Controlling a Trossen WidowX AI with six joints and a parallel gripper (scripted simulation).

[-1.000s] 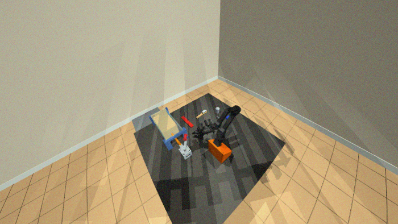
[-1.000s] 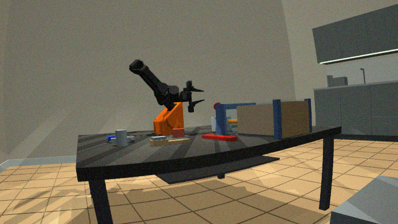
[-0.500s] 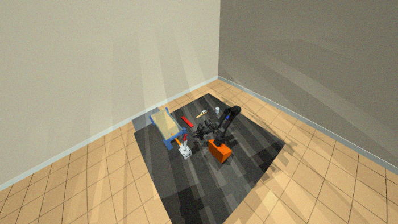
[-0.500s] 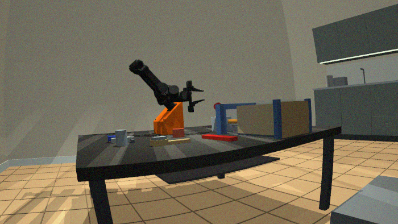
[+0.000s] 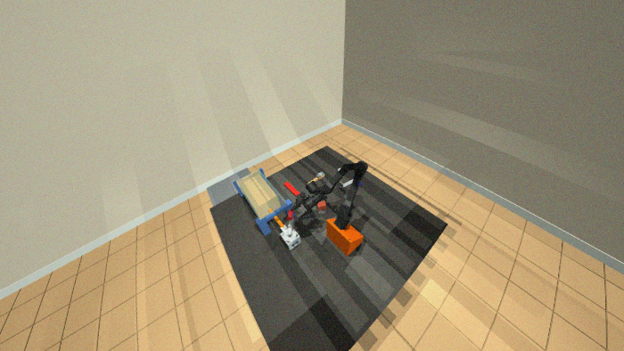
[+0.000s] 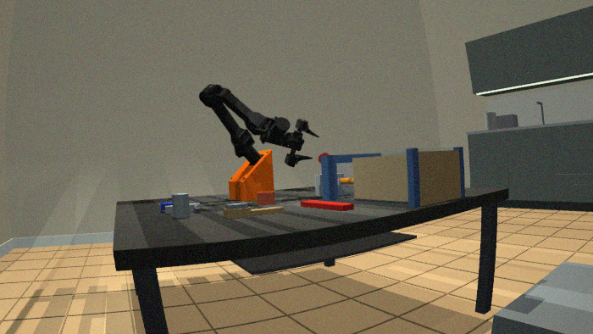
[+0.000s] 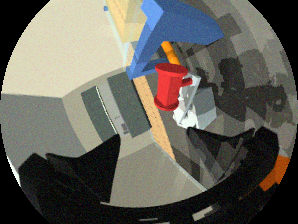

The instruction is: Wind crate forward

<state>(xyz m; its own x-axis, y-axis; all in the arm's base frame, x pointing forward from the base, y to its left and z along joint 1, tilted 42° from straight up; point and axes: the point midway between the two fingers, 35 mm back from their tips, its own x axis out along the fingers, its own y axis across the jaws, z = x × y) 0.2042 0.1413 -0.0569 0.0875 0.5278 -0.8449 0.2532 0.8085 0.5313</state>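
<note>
My gripper tip is now 170 mm above the grey winch, 70 mm to the right of it and 50 mm past it. Also, from my gripper tip: wooden-handled tool 400 mm to the right, 310 mm ahead, 180 mm below; clear-panelled cubby 370 mm ahead, 90 mm to the left, 80 mm below; flat red bar 330 mm ahead, 190 mm below, 160 mm to the right.
</note>
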